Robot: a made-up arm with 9 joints. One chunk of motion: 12 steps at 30 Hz.
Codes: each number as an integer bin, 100 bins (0 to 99) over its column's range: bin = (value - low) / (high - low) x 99, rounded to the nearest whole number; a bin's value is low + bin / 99 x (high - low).
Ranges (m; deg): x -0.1..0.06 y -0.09..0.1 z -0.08..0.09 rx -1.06..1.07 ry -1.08..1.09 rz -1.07..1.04
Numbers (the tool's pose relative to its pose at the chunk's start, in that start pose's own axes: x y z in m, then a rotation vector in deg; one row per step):
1: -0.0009 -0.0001 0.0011 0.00 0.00 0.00
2: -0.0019 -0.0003 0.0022 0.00 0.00 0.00
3: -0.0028 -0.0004 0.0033 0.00 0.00 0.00
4: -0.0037 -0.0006 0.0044 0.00 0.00 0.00
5: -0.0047 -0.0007 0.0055 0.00 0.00 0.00
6: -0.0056 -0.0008 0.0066 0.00 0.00 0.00
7: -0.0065 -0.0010 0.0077 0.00 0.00 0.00
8: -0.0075 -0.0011 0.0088 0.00 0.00 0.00
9: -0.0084 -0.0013 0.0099 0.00 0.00 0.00
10: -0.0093 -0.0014 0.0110 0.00 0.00 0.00
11: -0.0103 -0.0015 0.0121 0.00 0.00 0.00
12: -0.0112 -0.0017 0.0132 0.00 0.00 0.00
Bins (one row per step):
1: 61 47 47 49 49 50
2: 61 47 48 49 49 50
3: 60 47 49 49 49 50
4: 60 47 49 49 49 50
5: 59 47 50 49 49 50
6: 58 46 50 49 49 50
7: 58 46 51 49 49 50
8: 57 46 52 49 49 50
9: 57 46 52 49 49 50
10: 56 46 53 49 49 50
11: 56 46 54 49 49 50
12: 55 46 54 49 49 50

